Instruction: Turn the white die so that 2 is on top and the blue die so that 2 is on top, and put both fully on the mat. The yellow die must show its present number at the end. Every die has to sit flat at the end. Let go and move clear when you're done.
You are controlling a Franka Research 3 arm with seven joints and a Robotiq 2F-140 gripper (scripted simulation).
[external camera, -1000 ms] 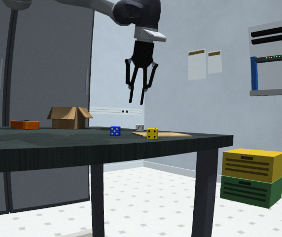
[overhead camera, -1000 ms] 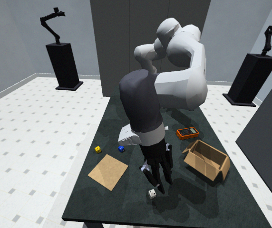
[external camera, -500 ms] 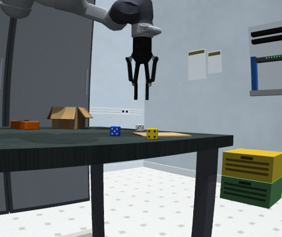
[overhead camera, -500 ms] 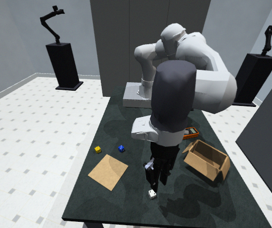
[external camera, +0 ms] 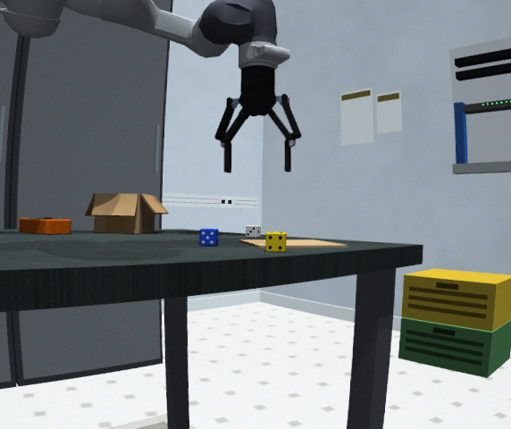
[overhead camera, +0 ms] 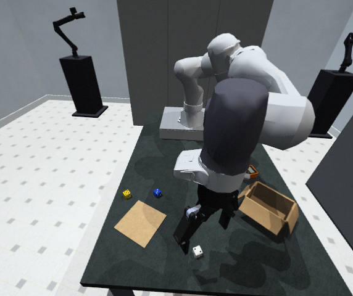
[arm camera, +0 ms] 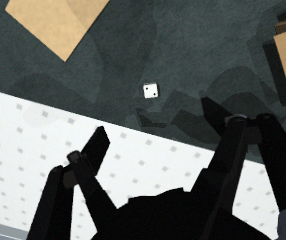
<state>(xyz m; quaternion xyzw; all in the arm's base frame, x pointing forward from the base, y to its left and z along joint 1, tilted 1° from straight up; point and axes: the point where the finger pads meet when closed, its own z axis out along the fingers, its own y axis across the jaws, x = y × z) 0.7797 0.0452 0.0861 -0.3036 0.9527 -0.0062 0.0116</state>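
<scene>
The white die lies 1 cm behind my hand, 1 cm to the right of it and 14 cm below it. From my hand the other things lie so: tan mat: 10 cm behind, 22 cm to the right, 15 cm below; blue die: 23 cm behind, 18 cm to the right, 14 cm below; cardboard box: 19 cm behind, 26 cm to the left, 11 cm below.
</scene>
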